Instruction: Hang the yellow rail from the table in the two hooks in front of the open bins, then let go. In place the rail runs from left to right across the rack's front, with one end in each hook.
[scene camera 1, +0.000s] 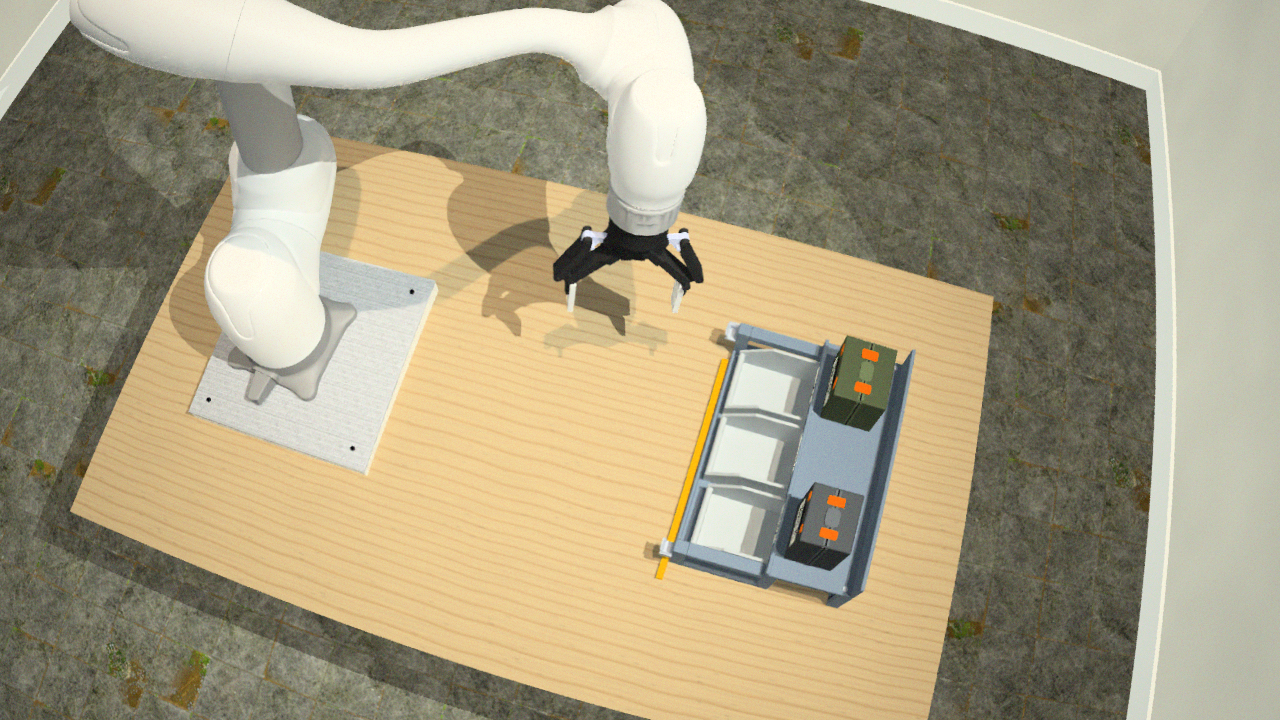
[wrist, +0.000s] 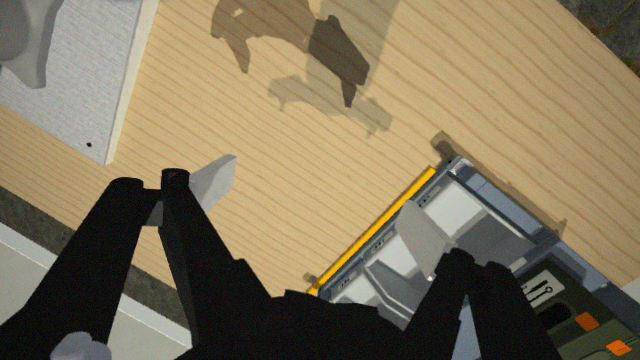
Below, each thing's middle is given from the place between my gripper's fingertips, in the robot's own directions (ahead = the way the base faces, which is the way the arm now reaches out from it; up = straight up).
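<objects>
For the yellow rail (wrist: 430, 171), my hand is 17 cm short of it and 12 cm to the left of it, and it's 21 cm above it. There's a dark grey case (scene camera 1: 826, 520) as well, and that one is 37 cm ahead of my hand, 19 cm to the right of it and 6 cm below it.
</objects>
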